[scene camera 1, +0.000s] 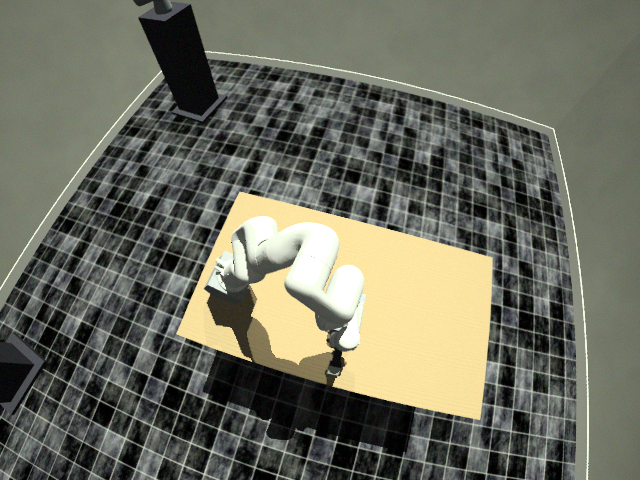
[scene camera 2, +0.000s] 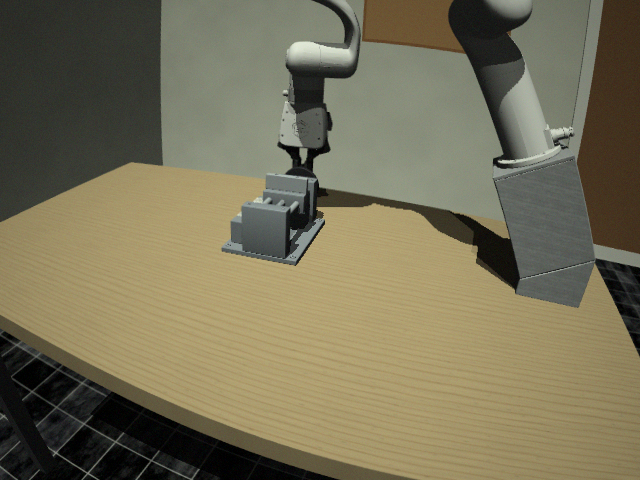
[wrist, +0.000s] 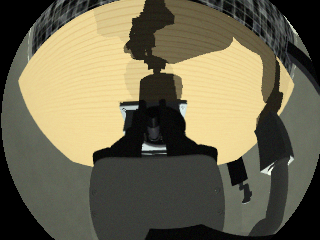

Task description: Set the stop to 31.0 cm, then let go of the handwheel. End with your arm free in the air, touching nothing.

Labels:
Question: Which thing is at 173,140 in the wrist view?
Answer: My gripper.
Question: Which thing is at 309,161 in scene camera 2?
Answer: My gripper.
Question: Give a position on a stop fixture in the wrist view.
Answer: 179,120

